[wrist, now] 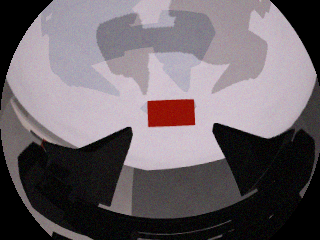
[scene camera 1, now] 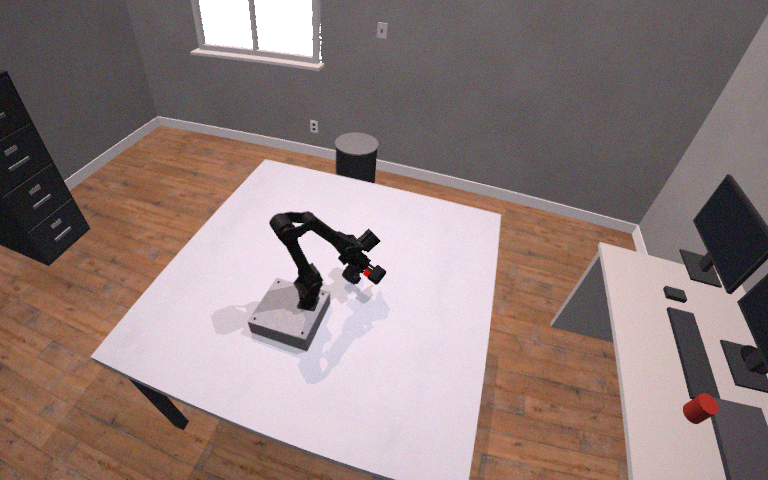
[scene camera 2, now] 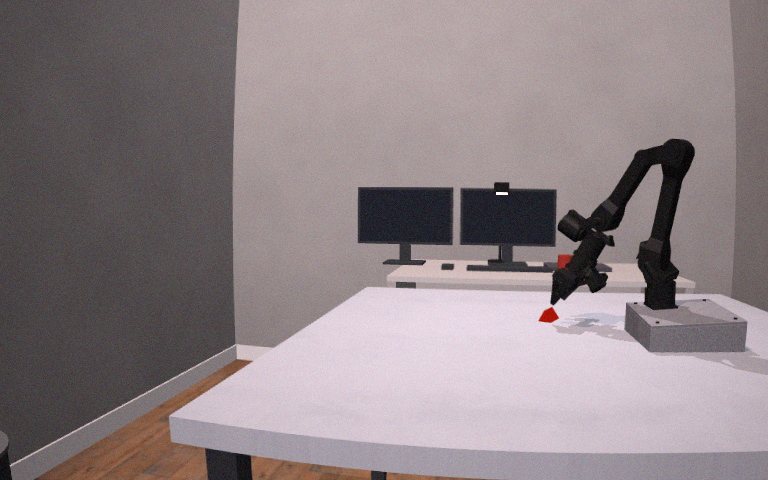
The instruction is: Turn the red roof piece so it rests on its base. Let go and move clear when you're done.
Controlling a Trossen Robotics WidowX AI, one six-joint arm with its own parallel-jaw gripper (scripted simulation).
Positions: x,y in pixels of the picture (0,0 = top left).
Labels:
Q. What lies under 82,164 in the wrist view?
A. The gripper.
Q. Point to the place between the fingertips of the gripper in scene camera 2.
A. At 557,302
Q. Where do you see a red roof piece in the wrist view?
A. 161,113

